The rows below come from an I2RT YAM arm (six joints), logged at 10 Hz.
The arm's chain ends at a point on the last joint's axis. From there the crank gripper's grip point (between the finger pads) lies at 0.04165 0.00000 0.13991 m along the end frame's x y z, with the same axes.
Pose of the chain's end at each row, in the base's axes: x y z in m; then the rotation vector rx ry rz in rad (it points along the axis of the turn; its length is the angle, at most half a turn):
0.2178 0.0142 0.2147 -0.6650 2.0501 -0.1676
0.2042 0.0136 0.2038 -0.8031 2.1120 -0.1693
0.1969 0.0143 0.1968 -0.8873 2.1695 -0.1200
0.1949 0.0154 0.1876 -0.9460 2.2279 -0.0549
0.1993 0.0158 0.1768 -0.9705 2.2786 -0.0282
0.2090 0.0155 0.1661 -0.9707 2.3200 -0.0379
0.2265 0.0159 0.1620 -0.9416 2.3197 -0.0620
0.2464 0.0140 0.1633 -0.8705 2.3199 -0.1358
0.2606 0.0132 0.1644 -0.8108 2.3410 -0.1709
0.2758 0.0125 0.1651 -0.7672 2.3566 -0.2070
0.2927 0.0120 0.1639 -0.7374 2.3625 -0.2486
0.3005 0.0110 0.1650 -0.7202 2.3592 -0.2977
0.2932 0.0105 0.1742 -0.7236 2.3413 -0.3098
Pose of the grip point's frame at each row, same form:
0.3161 0.0123 0.1068 -0.6650 2.0501 -0.1676
0.2923 0.0107 0.0875 -0.8031 2.1120 -0.1693
0.2747 0.0145 0.0733 -0.8873 2.1695 -0.1200
0.2619 0.0195 0.0579 -0.9460 2.2279 -0.0549
0.2585 0.0199 0.0434 -0.9705 2.2786 -0.0282
0.2636 0.0164 0.0307 -0.9707 2.3200 -0.0379
0.2831 0.0146 0.0275 -0.9416 2.3197 -0.0620
0.3077 0.0054 0.0311 -0.8705 2.3199 -0.1358
0.3219 0.0002 0.0326 -0.8108 2.3410 -0.1709
0.3370 -0.0050 0.0337 -0.7672 2.3566 -0.2070
0.3545 -0.0101 0.0335 -0.7374 2.3625 -0.2486
0.3636 -0.0163 0.0363 -0.7202 2.3592 -0.2977
0.3586 -0.0175 0.0468 -0.7236 2.3413 -0.3098

